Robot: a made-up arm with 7 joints.
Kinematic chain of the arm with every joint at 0, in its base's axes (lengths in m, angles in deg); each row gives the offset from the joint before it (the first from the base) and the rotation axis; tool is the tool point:
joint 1: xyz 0 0.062 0 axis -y
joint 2: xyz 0 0.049 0 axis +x
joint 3: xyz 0 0 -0.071 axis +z
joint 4: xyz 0 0 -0.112 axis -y
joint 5: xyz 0 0 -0.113 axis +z
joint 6: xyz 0 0 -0.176 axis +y
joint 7: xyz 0 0 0 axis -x
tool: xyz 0 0 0
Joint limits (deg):
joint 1: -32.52..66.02
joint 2: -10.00..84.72
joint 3: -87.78..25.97
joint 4: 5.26..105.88
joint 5: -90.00..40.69
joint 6: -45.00..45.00
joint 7: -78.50..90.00
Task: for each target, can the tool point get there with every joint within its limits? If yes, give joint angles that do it. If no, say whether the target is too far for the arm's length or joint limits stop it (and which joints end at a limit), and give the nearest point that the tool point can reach.
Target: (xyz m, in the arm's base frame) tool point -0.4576 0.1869 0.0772
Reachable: no: joint limits stop it (at a limit: joint 1, joint 2, joint 3, joint 4) | nearest point -0.1448 0.1889 -0.2471 | short by 0.451 m
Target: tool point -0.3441 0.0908 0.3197
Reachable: no: joint limits stop it (at a limit: joint 1, joint 2, joint 3, joint 4) | nearest point -0.0004 0.2257 0.2737 | short by 0.372 m
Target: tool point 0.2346 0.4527 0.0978
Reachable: yes | joints 49.10 76.33 -7.35 52.53 6.67 -24.00 41.54
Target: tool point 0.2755 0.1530 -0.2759
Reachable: yes | joints 13.13 39.13 -40.63 69.66 -66.21 6.04 -43.05
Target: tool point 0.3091 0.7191 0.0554
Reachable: no: too far | nearest point 0.2037 0.5286 0.0188 | short by 0.221 m
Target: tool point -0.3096 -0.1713 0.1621
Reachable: no: joint limits stop it (at a limit: joint 1, joint 2, joint 3, joint 4) | nearest point -0.0200 -0.1806 -0.0514 | short by 0.360 m
